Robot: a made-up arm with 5 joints.
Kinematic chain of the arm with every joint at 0, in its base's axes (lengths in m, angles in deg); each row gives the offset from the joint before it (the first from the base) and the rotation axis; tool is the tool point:
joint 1: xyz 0 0 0.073 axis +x
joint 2: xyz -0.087 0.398 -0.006 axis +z
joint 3: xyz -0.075 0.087 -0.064 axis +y
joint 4: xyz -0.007 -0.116 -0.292 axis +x
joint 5: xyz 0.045 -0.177 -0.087 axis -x
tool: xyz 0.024 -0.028 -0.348
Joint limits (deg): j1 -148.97..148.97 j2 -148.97..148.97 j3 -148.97..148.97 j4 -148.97..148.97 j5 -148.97..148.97
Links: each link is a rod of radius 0.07 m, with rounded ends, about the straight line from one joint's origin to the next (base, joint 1, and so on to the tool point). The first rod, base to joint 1, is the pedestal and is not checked.
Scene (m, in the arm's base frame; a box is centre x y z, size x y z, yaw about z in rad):
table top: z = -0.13
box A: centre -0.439 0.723 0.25 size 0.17 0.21 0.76 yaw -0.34
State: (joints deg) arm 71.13 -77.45 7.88 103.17 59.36
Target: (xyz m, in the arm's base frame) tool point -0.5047 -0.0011 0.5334
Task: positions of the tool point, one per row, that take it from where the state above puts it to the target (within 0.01 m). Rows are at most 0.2 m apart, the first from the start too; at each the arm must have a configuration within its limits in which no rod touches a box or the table.
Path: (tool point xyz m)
1: 0.0844 0.9671 0.4507
2: -0.0411 0.9607 0.5497
3: -0.1681 0.9083 0.6476
4: -0.2857 0.8129 0.7311
5: -0.3844 0.6833 0.7892
6: -0.4579 0.5096 0.7698
7: -0.5028 0.3310 0.7165
8: -0.5181 0.1578 0.6352
9: -0.5047 -0.0011 0.5334

